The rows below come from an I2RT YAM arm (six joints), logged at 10 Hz.
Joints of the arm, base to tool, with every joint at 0 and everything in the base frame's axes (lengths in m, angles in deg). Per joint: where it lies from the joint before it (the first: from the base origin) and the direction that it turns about. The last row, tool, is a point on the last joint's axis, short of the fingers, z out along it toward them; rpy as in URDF.
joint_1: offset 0.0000 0.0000 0.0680 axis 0 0 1
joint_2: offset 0.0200 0.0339 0.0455 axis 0 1 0
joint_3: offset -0.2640 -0.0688 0.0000 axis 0 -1 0
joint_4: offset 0.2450 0.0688 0.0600 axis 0 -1 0
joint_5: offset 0.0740 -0.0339 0.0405 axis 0 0 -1
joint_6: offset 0.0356 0.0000 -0.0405 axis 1 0 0
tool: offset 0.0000 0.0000 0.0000 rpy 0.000 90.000 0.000
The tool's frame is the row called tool.
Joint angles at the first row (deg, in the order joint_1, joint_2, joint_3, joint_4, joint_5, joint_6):
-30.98, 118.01, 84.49, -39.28, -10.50, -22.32
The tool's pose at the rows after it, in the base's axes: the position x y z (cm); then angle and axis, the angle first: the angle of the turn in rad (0 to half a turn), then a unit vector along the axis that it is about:
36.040 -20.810 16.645 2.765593 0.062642 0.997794 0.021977
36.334 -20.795 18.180 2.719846 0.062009 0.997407 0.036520
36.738 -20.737 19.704 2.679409 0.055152 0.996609 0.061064
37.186 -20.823 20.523 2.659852 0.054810 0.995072 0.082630
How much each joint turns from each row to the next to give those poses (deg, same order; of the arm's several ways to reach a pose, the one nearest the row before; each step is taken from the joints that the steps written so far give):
-0.04, -0.47, 1.33, -0.76, -1.43, 0.41
0.02, -0.99, 1.82, -1.06, -2.58, 0.59
0.06, -0.37, 2.73, -2.14, -3.52, 0.08
0.00, 0.62, 2.68, -1.96, -2.62, 0.49

